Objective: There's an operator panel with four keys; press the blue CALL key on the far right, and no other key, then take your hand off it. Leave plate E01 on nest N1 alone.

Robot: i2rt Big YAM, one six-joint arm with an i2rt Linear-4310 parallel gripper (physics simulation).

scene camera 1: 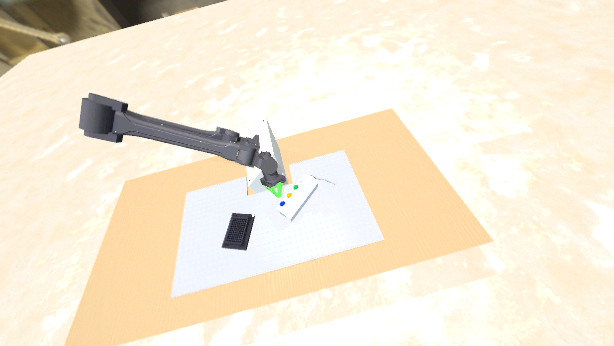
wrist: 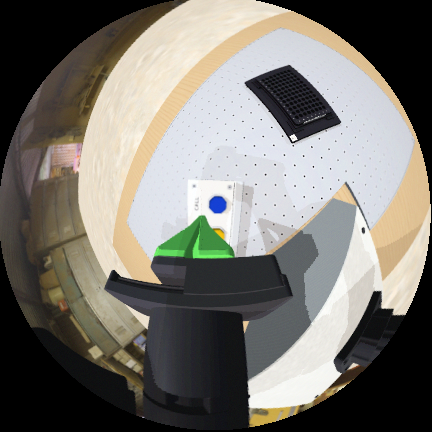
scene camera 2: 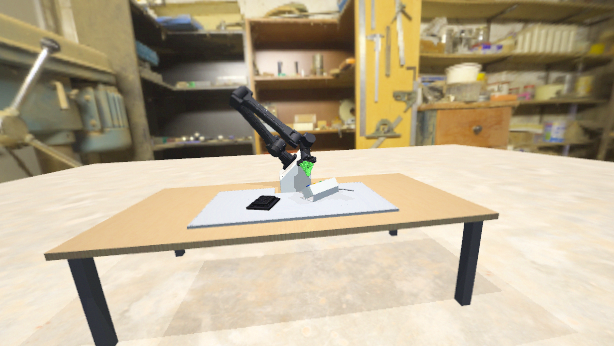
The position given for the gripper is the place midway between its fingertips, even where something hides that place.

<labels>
The gripper (wrist: 202, 219) is shut, holding nothing. Also in view: a black tray (wrist: 298, 101).
</labels>
